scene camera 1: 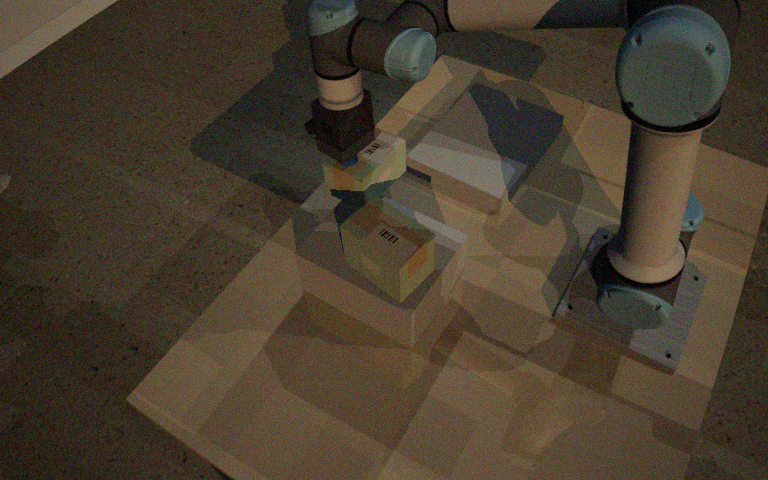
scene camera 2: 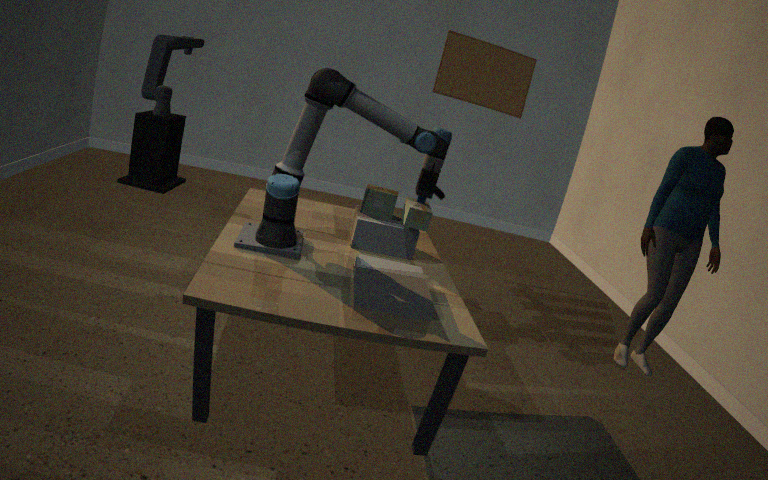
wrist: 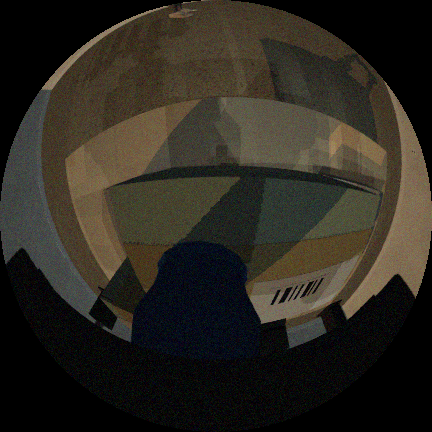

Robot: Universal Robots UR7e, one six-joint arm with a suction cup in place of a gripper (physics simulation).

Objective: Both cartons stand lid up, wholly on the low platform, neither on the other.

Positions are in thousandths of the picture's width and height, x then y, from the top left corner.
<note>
The suction cup (wrist: 457,709) carries a carton (scene camera 1: 499,336), which touches nothing else. A carton (scene camera 1: 516,528) rests on a taller grey block. The table carries a low grey platform (scene camera 1: 631,309).
</note>
